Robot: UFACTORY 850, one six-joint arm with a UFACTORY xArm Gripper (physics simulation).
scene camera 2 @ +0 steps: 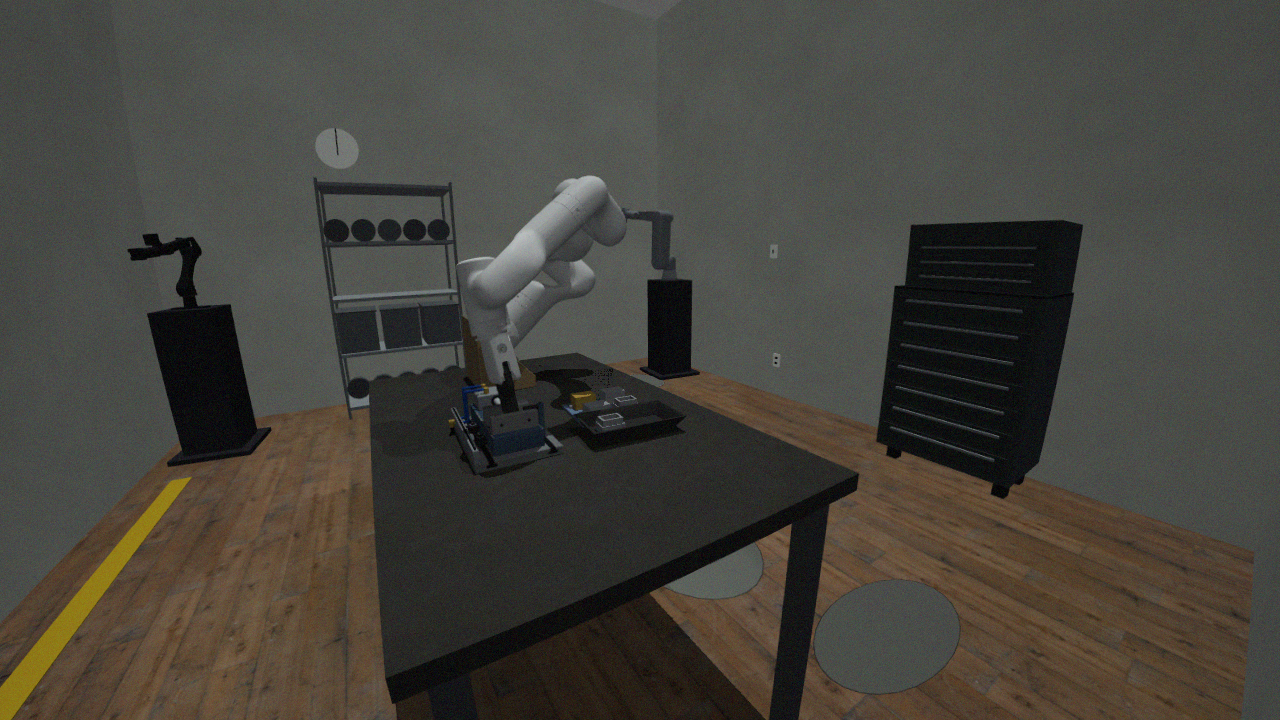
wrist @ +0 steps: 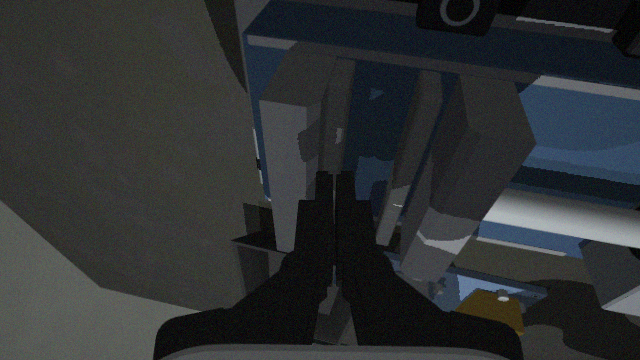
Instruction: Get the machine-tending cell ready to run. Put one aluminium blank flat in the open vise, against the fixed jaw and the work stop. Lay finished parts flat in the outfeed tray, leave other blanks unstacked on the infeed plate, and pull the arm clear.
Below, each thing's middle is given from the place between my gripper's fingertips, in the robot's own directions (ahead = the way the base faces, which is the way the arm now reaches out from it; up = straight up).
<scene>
Now: the dark outfeed tray (scene camera 2: 648, 417) 28 cm to the left of my hand, 7 cm below it and 1 cm ahead of it. Round my hand: yellow block (wrist: 483, 304) (23 cm to the left, 20 cm behind, 6 cm below); then blue infeed plate (wrist: 459, 284) (27 cm to the left, 16 cm behind, 8 cm below).
</scene>
